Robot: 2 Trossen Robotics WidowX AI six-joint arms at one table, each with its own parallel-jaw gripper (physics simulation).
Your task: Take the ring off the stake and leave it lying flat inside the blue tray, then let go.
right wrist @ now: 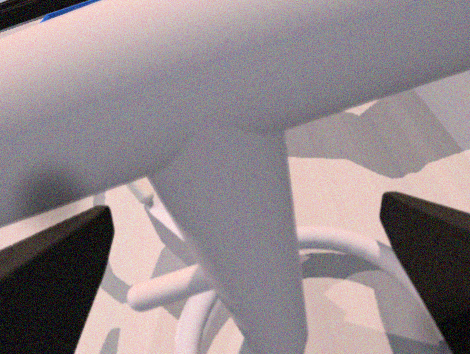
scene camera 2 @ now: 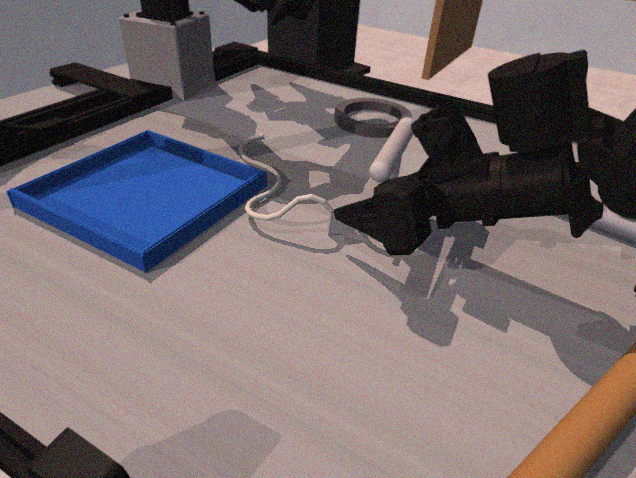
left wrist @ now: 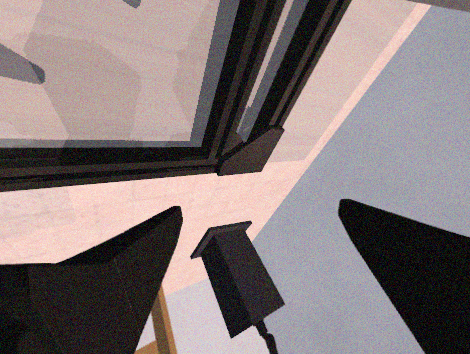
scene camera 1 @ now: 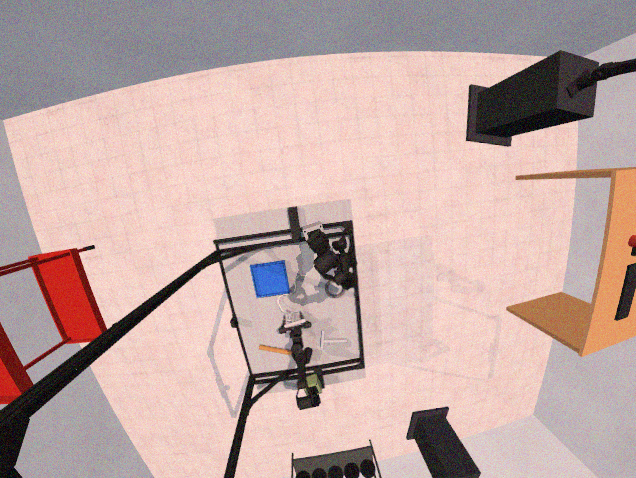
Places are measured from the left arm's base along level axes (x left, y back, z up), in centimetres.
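Where they show: left gripper, fingertip midpoint: (scene camera 2: 250, 9) (left wrist: 258, 209) (scene camera 1: 346, 241); right gripper, fingertip midpoint: (scene camera 2: 356, 202) (scene camera 1: 292, 312); left arm's base at its link origin: (scene camera 2: 165, 15) (scene camera 1: 315, 236); right arm's base at its link origin: (scene camera 1: 312, 390).
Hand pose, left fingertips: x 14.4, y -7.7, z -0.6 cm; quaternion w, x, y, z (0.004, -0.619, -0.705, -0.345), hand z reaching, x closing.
Things, the pixels of their centre, and the offset from my left fingertips. "spot": a spot on its surface instead.
- white stake at the middle of its body: (right wrist: 305, 294) (scene camera 2: 384, 208) (scene camera 1: 295, 316) dx -40.5, dy -35.7, dz -8.4 cm
- white ring at a spot on its surface: (right wrist: 340, 239) spot: dx -38.5, dy -33.9, dz -9.5 cm
- blue tray at the middle of its body: (scene camera 2: 147, 188) (scene camera 1: 270, 279) dx -45.9, dy -9.3, dz -9.5 cm
- pale cord at a spot on its surface: (scene camera 2: 269, 216) spot: dx -46.9, dy -25.0, dz -8.4 cm
- dark round hoop at the middle of its body: (scene camera 2: 372, 116) (scene camera 1: 335, 288) dx -13.0, dy -27.3, dz -9.9 cm
- orange rod at the middle of its body: (scene camera 2: 631, 379) (scene camera 1: 285, 351) dx -55.0, dy -57.6, dz -8.7 cm
- white T-shaped piece at the middle of its body: (scene camera 2: 614, 193) (scene camera 1: 334, 339) dx -23.7, dy -60.5, dz -9.7 cm
The white stake (scene camera 1: 295, 322) (scene camera 2: 392, 149) (right wrist: 235, 220) stands upright, with a thick crossbar on top. The white ring (right wrist: 340, 239) shows in part low behind the stake's post, around its lower part; its near side is cut off by the right wrist view's edge. The ring does not show clearly in the scene views. The blue tray (scene camera 1: 270, 263) (scene camera 2: 185, 226) is empty. My right gripper (right wrist: 248, 212) is open, its fingers on either side of the post, below the crossbar, holding nothing. My left gripper (left wrist: 258, 209) is open and empty, far from the stake, facing a table corner.
A pale cord (scene camera 2: 269, 216) curves between the tray and the stake. A dark round hoop (scene camera 2: 347, 124) lies farther back. An orange rod (scene camera 1: 272, 349) (scene camera 2: 580, 424) and a white T-shaped piece (scene camera 1: 336, 340) lie near the right arm. Black rails (scene camera 1: 359, 318) edge the table.
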